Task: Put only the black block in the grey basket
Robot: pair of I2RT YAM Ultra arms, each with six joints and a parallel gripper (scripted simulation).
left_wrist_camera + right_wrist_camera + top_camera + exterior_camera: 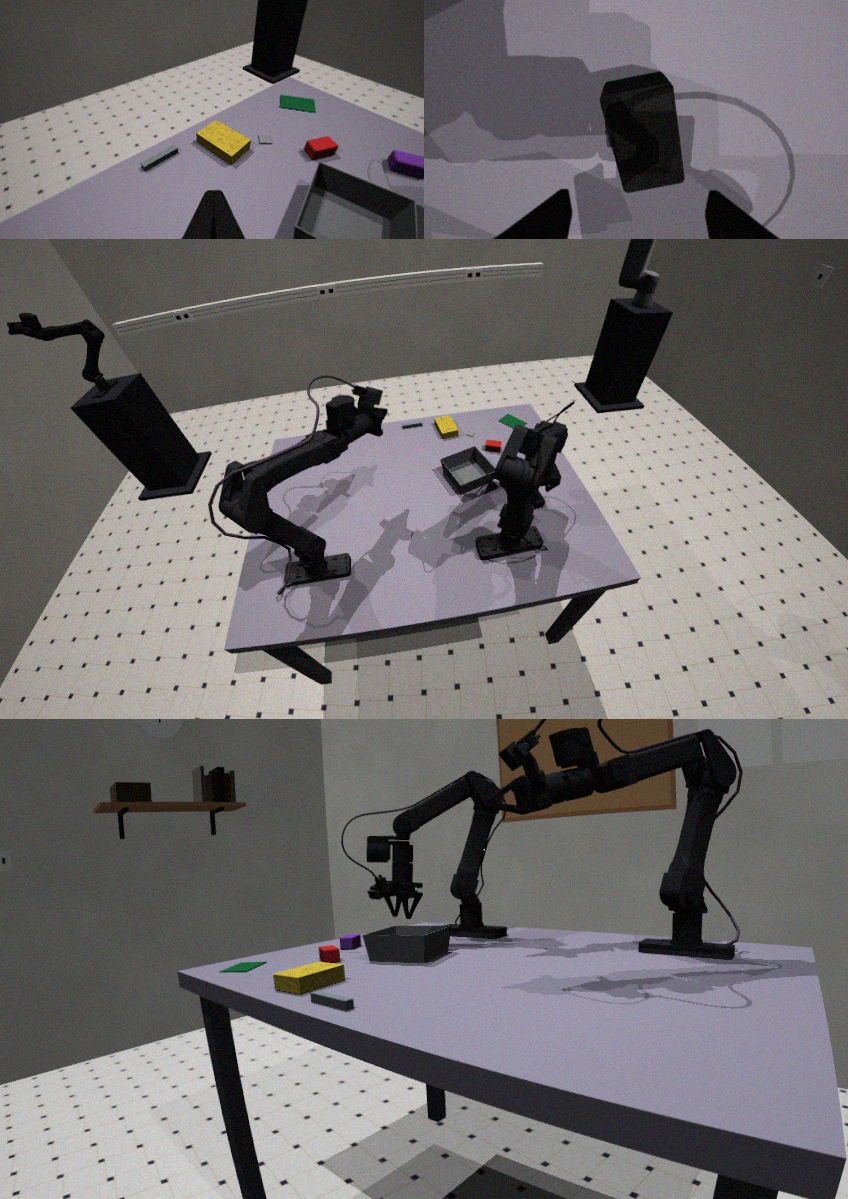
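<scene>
The black block lies 10 mm ahead of my right hand, 10 mm to the right of it and 50 mm below it. From my right hand the other things lie so: grey basket (170 mm ahead, 200 mm to the left, 50 mm below); red block (300 mm ahead, 60 mm to the left, 50 mm below); purple block (160 mm ahead, 40 mm to the right, 50 mm below).
</scene>
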